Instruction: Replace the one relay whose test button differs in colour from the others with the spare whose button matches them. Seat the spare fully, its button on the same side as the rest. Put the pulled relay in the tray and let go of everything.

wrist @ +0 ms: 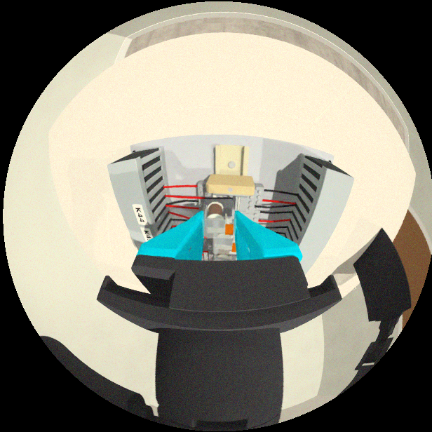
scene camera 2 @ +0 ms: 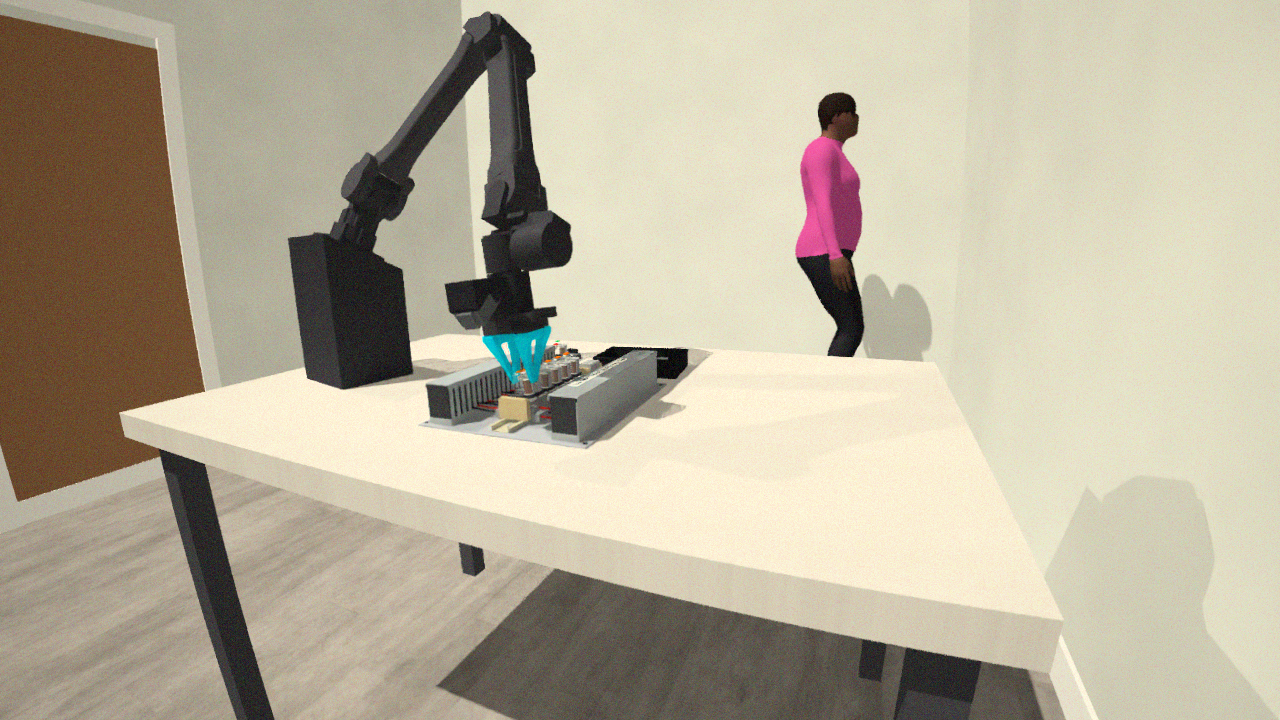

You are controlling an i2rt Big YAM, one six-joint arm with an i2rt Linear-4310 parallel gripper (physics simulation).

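Pixels of known places: gripper, fingertip midpoint: (scene camera 2: 525,382); arm's base, origin of the base link: (scene camera 2: 347,253).
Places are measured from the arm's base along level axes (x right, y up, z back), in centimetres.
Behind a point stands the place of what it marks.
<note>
My gripper (scene camera 2: 528,382) @(x 13.5, y -19.0, z -48.8 cm) (wrist: 218,216) has cyan fingers pointing down, shut on a clear-cased relay (scene camera 2: 528,387) @(x 14.4, y -19.4, z -49.9 cm) (wrist: 216,228) with a copper-brown coil and an orange button on its right side in the wrist view. The relay is upright at the row's near end, beside the beige end block (scene camera 2: 513,409) @(x 15.8, y -22.3, z -48.1 cm) (wrist: 230,185). Its foot is hidden, so I cannot tell how deep it sits. Other relays (scene camera 2: 558,368) @(x 4.8, y -18.8, z -49.3 cm) with orange marks stand in a row behind it. A black tray (scene camera 2: 672,361) @(x -16.1, y -21.5, z -61.0 cm) lies behind the panel. I cannot tell the spare from the odd relay here.
Slotted grey wire ducts (scene camera 2: 617,385) @(x 6.7, y -20.3, z -59.9 cm) (wrist: 331,187) flank the relay row on both sides, with red and black wires beside the sockets. The ducts stand on a grey base plate (scene camera 2: 465,430) @(x 20.1, y -24.5, z -42.9 cm) (wrist: 185,150) on the table (scene camera 2: 760,483) @(x 23.4, y -24.8, z -83.1 cm) (wrist: 225,90). A person (scene camera 2: 830,197) stands beyond the table.
</note>
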